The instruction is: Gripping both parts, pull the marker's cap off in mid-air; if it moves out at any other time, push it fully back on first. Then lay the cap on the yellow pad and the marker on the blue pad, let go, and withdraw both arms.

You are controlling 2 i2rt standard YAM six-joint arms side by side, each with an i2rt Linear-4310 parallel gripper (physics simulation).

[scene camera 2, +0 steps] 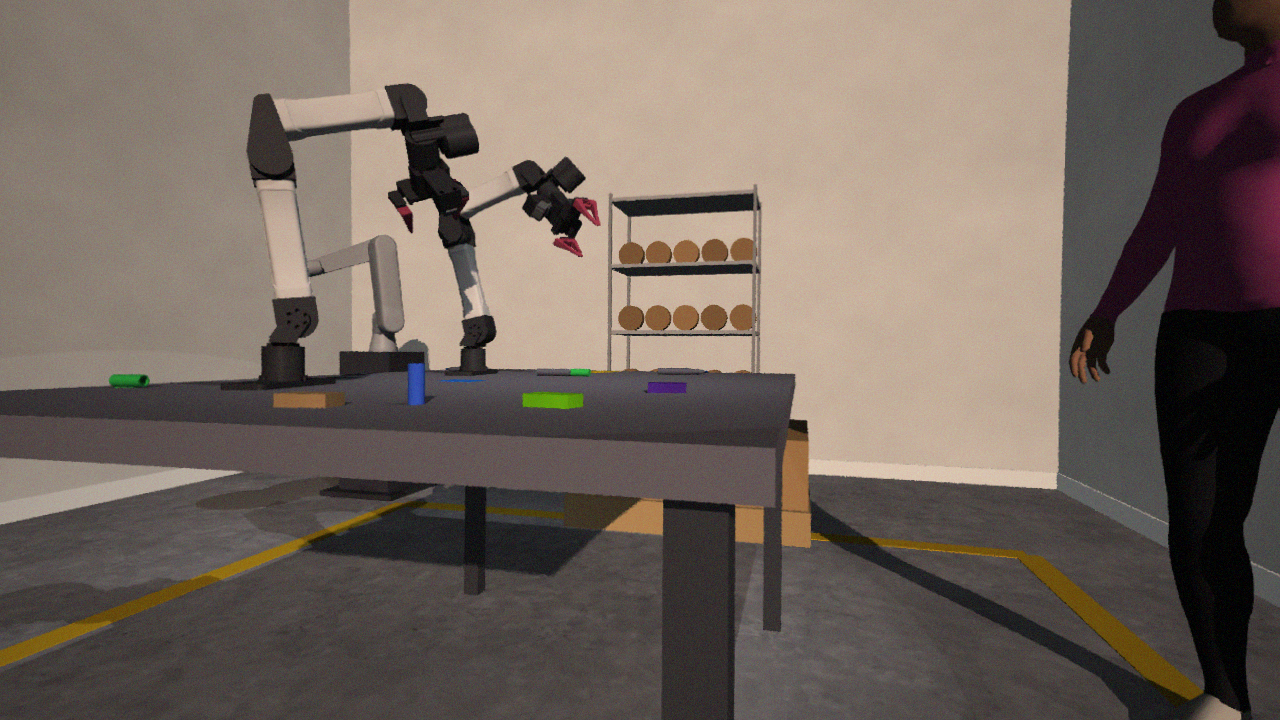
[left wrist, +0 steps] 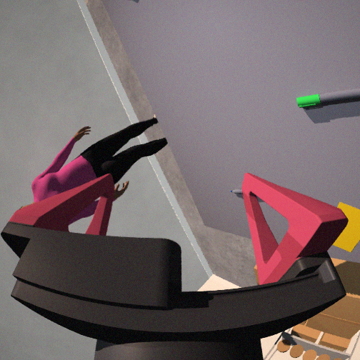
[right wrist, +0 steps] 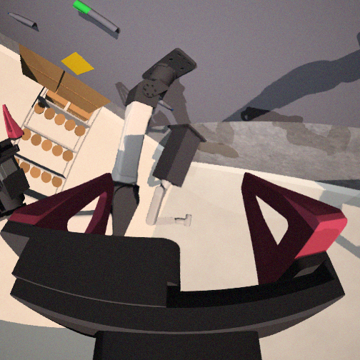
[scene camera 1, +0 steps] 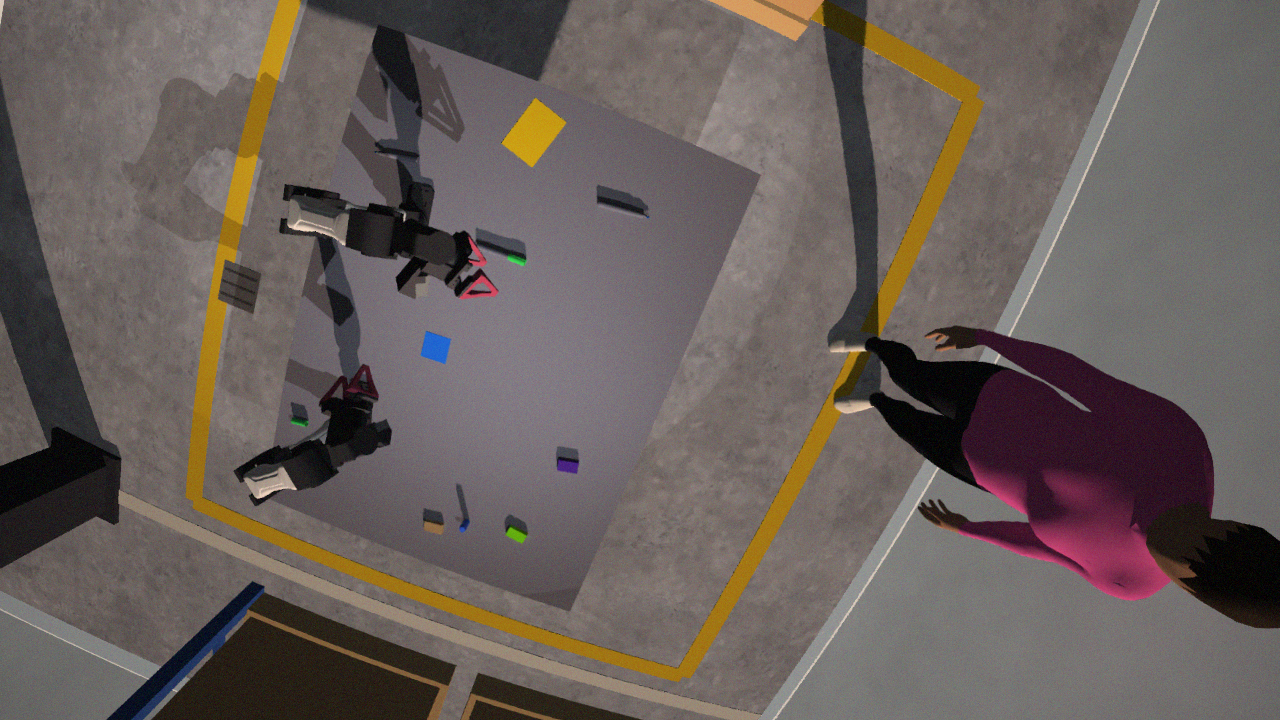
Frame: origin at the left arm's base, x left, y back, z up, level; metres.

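Where they show: left gripper, fingertip midpoint: (scene camera 2: 589, 241) (scene camera 1: 490, 278); right gripper, fingertip midpoint: (scene camera 2: 433, 225) (scene camera 1: 354, 370); left arm's base, origin of the base link: (scene camera 2: 473, 374); right arm's base, origin of the base link: (scene camera 2: 283, 386).
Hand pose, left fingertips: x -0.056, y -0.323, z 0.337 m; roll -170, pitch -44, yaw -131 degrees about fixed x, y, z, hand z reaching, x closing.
Note:
Things, the pixels of their top centre, and the offset from my left fingertips.
- table with its green cap, middle of its top: (scene camera 2: 580, 368) (scene camera 1: 516, 259) dz -0.319, dx +0.022, dy +0.026 m
- yellow pad, middle of its top: (scene camera 1: 533, 132) dz -0.337, dx +0.356, dy +0.057 m
- small blue pad, middle of its top: (scene camera 2: 462, 380) (scene camera 1: 435, 347) dz -0.337, dx -0.277, dy +0.211 m
- capless grey marker, middle of its top: (scene camera 1: 623, 209) (scene camera 2: 682, 368) dz -0.319, dx +0.216, dy -0.223 m
- loose green cap, middle of its top: (scene camera 2: 129, 374) (scene camera 1: 297, 423) dz -0.317, dx -0.616, dy +0.611 m
- upright blue cap, middle of its top: (scene camera 2: 415, 363) (scene camera 1: 461, 529) dz -0.289, dx -0.816, dy +0.038 m
- lime, middle of its top: (scene camera 2: 553, 393) (scene camera 1: 516, 535) dz -0.322, dx -0.814, dy -0.126 m
A grey marker (scene camera 1: 494, 246) (scene camera 2: 553, 371) (left wrist: 340, 96) (right wrist: 104, 21) lies on the table with its green cap (scene camera 1: 516, 260) (scene camera 2: 580, 371) (left wrist: 308, 101) (right wrist: 81, 6) on one end. The yellow pad (scene camera 1: 534, 132) (left wrist: 350, 227) (right wrist: 77, 63) lies above it in scene camera 1. The small blue pad (scene camera 1: 435, 347) (scene camera 2: 462, 380) lies below it there. My left gripper (scene camera 1: 485, 270) (scene camera 2: 590, 240) (left wrist: 177, 180) is open and empty, high above the table near the marker. My right gripper (scene camera 1: 354, 372) (right wrist: 177, 179) is open and empty, raised high, left of the blue pad in scene camera 1.
A capless grey marker (scene camera 1: 620, 202) (scene camera 2: 682, 370) (right wrist: 22, 20) lies farther right in scene camera 1. A loose green cap (scene camera 1: 298, 420) (scene camera 2: 128, 380), an upright blue cap (scene camera 1: 463, 524) (scene camera 2: 416, 383), and orange (scene camera 1: 433, 527), lime (scene camera 1: 516, 534) and purple (scene camera 1: 567, 465) blocks are on the table.

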